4 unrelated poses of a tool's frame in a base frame.
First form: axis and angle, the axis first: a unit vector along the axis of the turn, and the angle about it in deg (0 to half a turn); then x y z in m.
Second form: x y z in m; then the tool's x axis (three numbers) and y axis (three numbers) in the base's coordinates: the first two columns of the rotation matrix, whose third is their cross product. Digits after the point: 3 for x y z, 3 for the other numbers.
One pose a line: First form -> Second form
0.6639, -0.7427, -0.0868, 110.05, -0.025, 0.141, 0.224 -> -0.025, 0.141, 0.224, 0.249, -0.744, 0.620, -0.581, 0.398, 0.710
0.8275, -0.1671, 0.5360, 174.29, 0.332, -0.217, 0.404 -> 0.332, -0.217, 0.404, 0.371, -0.223, 0.902, -0.329, -0.939, -0.096
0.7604, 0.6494, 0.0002, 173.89, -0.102, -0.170, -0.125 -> -0.102, -0.170, -0.125, 0.159, 0.985, -0.069, 0.985, -0.153, 0.081
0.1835, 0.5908, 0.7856, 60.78, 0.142, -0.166, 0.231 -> 0.142, -0.166, 0.231, 0.505, 0.741, -0.442, -0.630, 0.667, 0.398
